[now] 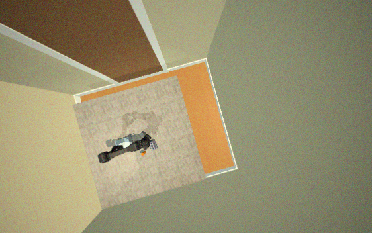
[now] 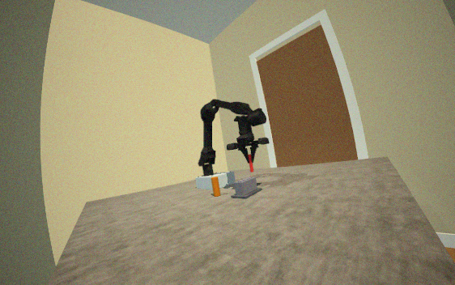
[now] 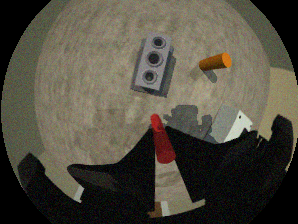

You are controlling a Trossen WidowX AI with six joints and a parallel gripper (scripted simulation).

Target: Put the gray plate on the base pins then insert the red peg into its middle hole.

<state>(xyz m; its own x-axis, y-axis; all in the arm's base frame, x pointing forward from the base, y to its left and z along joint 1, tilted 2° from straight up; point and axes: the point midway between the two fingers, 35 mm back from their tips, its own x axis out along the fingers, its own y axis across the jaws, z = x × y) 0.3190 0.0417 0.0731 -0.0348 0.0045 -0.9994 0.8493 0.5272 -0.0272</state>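
My gripper tip is 80 mm to the left of the gray plate, 70 mm above it and 40 mm short of it. From my gripper tip the other things lie so: flat base (110 mm below, 80 mm to the right, 40 mm ahead); red peg (right at my gripper tip); orange cylinder (150 mm to the right, 80 mm behind, 70 mm below).
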